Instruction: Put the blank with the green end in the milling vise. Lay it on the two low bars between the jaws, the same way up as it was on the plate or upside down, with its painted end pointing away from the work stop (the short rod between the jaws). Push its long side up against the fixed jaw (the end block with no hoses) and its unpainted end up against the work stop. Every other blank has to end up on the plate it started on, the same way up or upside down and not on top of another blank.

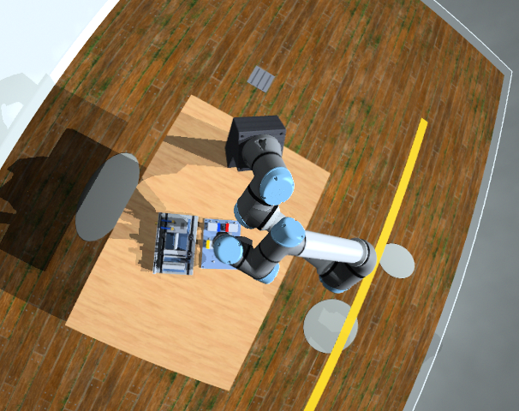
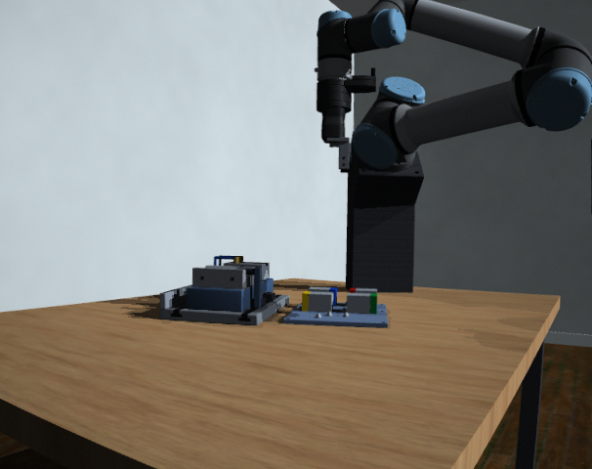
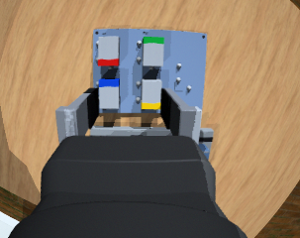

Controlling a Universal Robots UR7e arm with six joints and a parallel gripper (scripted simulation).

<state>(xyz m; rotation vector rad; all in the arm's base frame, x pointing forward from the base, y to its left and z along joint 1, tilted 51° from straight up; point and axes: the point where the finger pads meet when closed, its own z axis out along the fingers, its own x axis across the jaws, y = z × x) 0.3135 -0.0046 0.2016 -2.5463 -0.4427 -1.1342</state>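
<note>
The green-ended blank is 1 cm ahead of my hand, 6 cm to the left of it and 29 cm below it. Round my hand: red-ended blank (6 cm behind, 1 cm to the left, 29 cm below); yellow-ended blank (6 cm ahead, 2 cm to the right, 29 cm below); blue-ended blank (1 cm behind, 6 cm to the right, 29 cm below).
</note>
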